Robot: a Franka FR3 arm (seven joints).
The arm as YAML. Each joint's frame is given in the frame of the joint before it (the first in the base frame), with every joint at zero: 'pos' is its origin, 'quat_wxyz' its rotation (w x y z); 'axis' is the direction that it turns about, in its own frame. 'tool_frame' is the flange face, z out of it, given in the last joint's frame.
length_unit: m
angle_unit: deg
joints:
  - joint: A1
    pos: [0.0, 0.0, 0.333]
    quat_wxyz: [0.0, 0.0, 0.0, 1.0]
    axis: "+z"
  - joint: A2
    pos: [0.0, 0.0, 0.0]
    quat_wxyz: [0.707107, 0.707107, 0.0, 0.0]
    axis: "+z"
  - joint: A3
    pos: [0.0, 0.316, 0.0]
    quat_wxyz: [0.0, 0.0, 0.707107, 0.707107]
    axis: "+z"
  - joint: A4
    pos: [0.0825, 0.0, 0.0]
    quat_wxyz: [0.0, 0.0, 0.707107, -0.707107]
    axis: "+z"
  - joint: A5
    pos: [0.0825, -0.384, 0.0]
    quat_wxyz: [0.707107, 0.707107, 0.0, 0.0]
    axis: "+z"
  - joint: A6
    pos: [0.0, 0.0, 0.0]
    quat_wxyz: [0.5, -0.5, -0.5, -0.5]
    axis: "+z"
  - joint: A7
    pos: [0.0, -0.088, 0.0]
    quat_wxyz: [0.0, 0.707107, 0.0, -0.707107]
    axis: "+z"
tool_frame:
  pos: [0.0, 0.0, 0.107]
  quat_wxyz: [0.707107, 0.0, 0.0, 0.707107]
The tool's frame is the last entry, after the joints.
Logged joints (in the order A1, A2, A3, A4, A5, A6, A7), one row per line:
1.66 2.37 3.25 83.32 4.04 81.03 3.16
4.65 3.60 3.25 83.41 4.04 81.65 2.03
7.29 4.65 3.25 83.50 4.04 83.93 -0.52
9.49 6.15 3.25 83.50 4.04 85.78 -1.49
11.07 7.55 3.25 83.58 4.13 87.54 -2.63
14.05 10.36 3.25 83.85 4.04 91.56 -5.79
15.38 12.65 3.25 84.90 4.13 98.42 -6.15
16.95 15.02 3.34 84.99 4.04 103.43 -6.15
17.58 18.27 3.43 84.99 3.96 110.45 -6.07
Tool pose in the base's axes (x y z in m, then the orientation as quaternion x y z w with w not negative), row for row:
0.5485 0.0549 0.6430 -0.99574 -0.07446 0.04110 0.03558
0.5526 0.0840 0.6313 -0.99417 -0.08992 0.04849 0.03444
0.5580 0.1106 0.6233 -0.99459 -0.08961 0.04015 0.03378
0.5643 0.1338 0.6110 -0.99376 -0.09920 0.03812 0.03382
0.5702 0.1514 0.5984 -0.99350 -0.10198 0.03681 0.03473
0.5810 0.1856 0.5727 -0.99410 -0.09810 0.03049 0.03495
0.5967 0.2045 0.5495 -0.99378 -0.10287 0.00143 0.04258
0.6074 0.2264 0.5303 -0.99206 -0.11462 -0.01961 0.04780
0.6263 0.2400 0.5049 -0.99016 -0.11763 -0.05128 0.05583
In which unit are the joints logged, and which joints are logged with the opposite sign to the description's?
The joints are logged in degrees. Opposite sign: A4, A7.
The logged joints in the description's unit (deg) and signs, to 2 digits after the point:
1.66 2.37 3.25 -83.32 4.04 81.03 -3.16
4.65 3.60 3.25 -83.41 4.04 81.65 -2.03
7.29 4.65 3.25 -83.50 4.04 83.93 0.52
9.49 6.15 3.25 -83.50 4.04 85.78 1.49
11.07 7.55 3.25 -83.58 4.13 87.54 2.63
14.05 10.36 3.25 -83.85 4.04 91.56 5.79
15.38 12.65 3.25 -84.90 4.13 98.42 6.15
16.95 15.02 3.34 -84.99 4.04 103.43 6.15
17.58 18.27 3.43 -84.99 3.96 110.45 6.07

